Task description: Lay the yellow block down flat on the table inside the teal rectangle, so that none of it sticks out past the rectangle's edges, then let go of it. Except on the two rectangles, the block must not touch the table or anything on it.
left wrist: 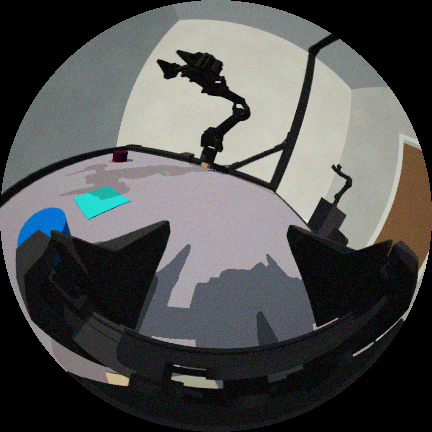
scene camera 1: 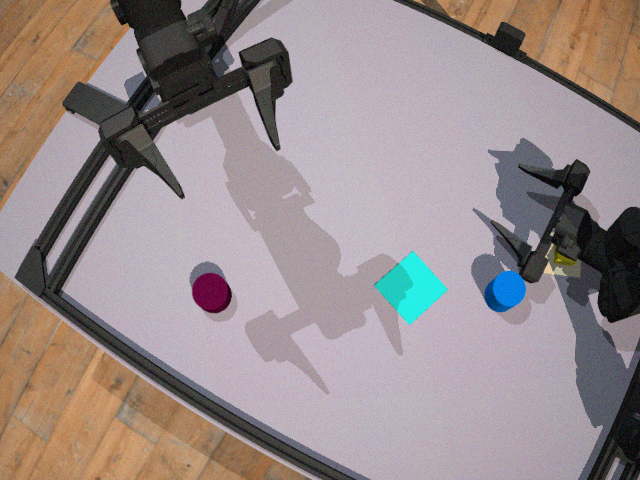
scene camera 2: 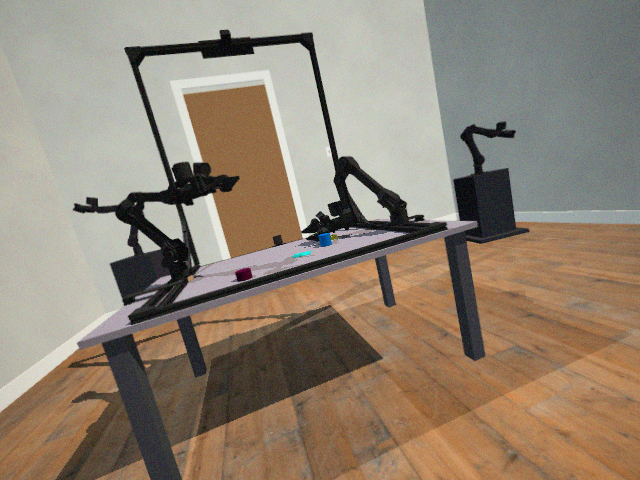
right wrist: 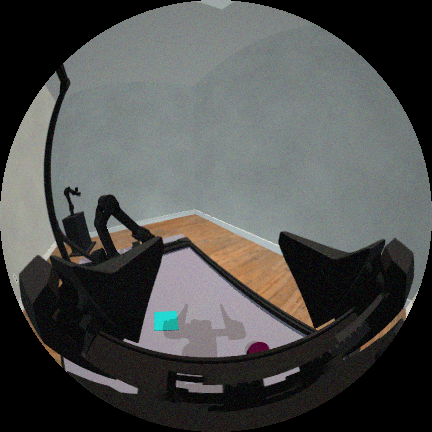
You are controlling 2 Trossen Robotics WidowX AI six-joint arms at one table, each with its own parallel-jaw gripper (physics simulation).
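Seen in the pictures: left gripper, fingertip midpoint: (left wrist: pixel 230 228) (scene camera 1: pixel 505 193) (scene camera 2: pixel 303 235); right gripper, fingertip midpoint: (left wrist: pixel 165 55) (scene camera 1: pixel 229 172) (scene camera 2: pixel 231 177) (right wrist: pixel 222 240); left arm's base, origin of the base link: (scene camera 1: pixel 636 442) (scene camera 2: pixel 400 224); right arm's base, origin of the base link: (left wrist: pixel 206 161) (scene camera 2: pixel 181 278).
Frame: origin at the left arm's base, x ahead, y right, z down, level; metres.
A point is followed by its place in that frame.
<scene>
The yellow block (scene camera 1: pixel 564 259) {x 0.237, y 0.202, z 0.000 m} (scene camera 2: pixel 334 237) {x 0.233, y 0.200, z 0.010 m} is on the cream rectangle (scene camera 1: pixel 573 271) {x 0.210, y 0.199, z 0.018 m} at the right of scene camera 1, partly hidden under the left arm's wrist; its full pose cannot be told. The flat teal rectangle (scene camera 1: pixel 426 290) {x 0.410, y 0.070, z 0.018 m} (scene camera 2: pixel 301 254) {x 0.434, y 0.060, z 0.018 m} (left wrist: pixel 97 206) {x 0.411, y 0.078, z 0.018 m} (right wrist: pixel 162 319) {x 0.425, y 0.071, z 0.018 m} bears no block. My left gripper (scene camera 1: pixel 506 193) {x 0.366, y 0.236, z -0.031 m} (scene camera 2: pixel 308 233) {x 0.366, y 0.236, z -0.031 m} (left wrist: pixel 230 228) {x 0.366, y 0.236, z -0.031 m} is open and empty, low over the table; its fingers point away from the block, which lies behind them. My right gripper (scene camera 1: pixel 230 173) {x 0.618, y -0.001, z -0.323 m} (scene camera 2: pixel 236 181) {x 0.618, y -0.001, z -0.323 m} (right wrist: pixel 222 240) {x 0.618, y -0.001, z -0.323 m} is open and empty, high above the table at the left.
A blue cylinder (scene camera 1: pixel 507 289) {x 0.310, y 0.110, z -0.030 m} (scene camera 2: pixel 324 239) {x 0.316, y 0.090, z -0.011 m} (left wrist: pixel 46 222) stands between the teal rectangle and the block, close beside one left finger in scene camera 1. A maroon cylinder (scene camera 1: pixel 211 292) {x 0.665, y -0.073, z -0.011 m} (scene camera 2: pixel 243 274) {x 0.668, y -0.098, z -0.002 m} (left wrist: pixel 119 156) {x 0.647, y -0.058, z 0.002 m} (right wrist: pixel 258 348) {x 0.665, y -0.075, z -0.011 m} stands at the left. A dark frame (scene camera 1: pixel 206 400) {x 0.602, y -0.207, z -0.001 m} runs along the table's edges.
</scene>
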